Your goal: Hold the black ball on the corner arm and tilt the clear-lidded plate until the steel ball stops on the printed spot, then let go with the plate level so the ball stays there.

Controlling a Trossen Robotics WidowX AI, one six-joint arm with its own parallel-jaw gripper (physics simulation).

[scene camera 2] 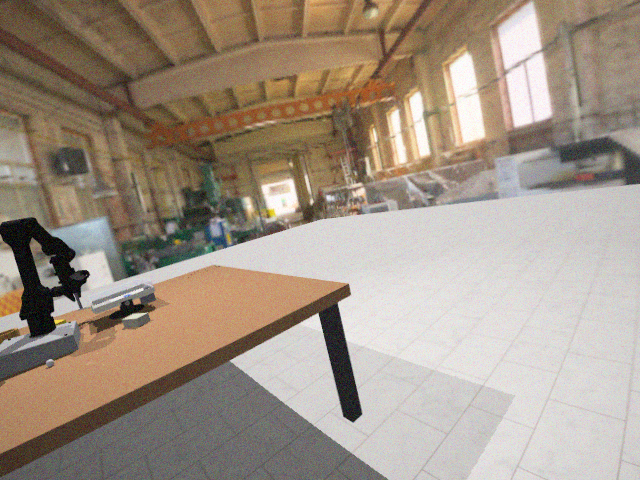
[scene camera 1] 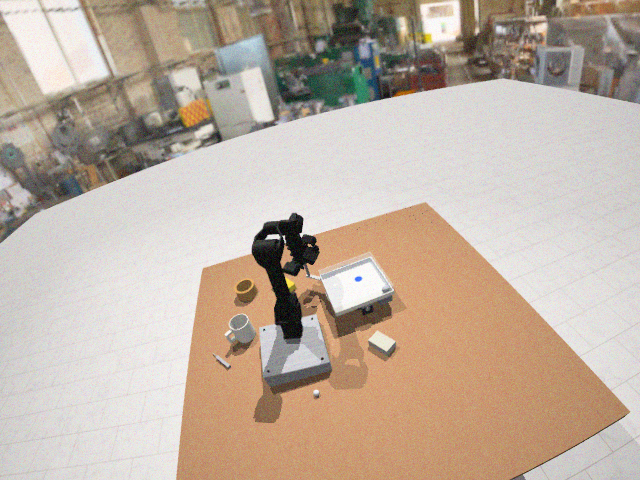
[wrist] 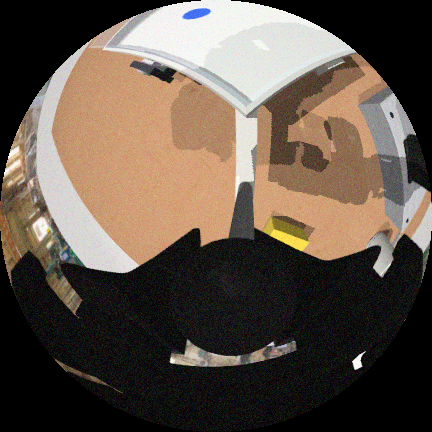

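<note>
The clear-lidded white plate (scene camera 1: 344,299) (wrist: 240,65) stands on its dark support; its exact tilt is hard to judge. The printed blue spot (scene camera 1: 358,279) (scene camera 2: 127,296) (wrist: 196,13) is at its middle. A small grey shape (scene camera 1: 386,289), which looks like the steel ball, lies near the plate's right corner, well off the spot. The corner arm (scene camera 1: 313,277) (wrist: 246,150) runs from the near corner to a grey post (wrist: 243,215) that carries the black ball (wrist: 235,295). My gripper (scene camera 1: 301,260) (scene camera 2: 73,289) is shut on this ball, its fingers on both sides. Black parts hide the ball in the scene views.
A yellow block (scene camera 1: 290,285) (wrist: 286,235) lies beneath the gripper side. An ochre bowl (scene camera 1: 245,290), a white mug (scene camera 1: 241,329) and a pen-like stick (scene camera 1: 222,360) are left of my base (scene camera 1: 294,356). A pale block (scene camera 1: 382,343) (scene camera 2: 136,320) and a small white ball (scene camera 1: 316,393) (scene camera 2: 49,363) lie nearer the front.
</note>
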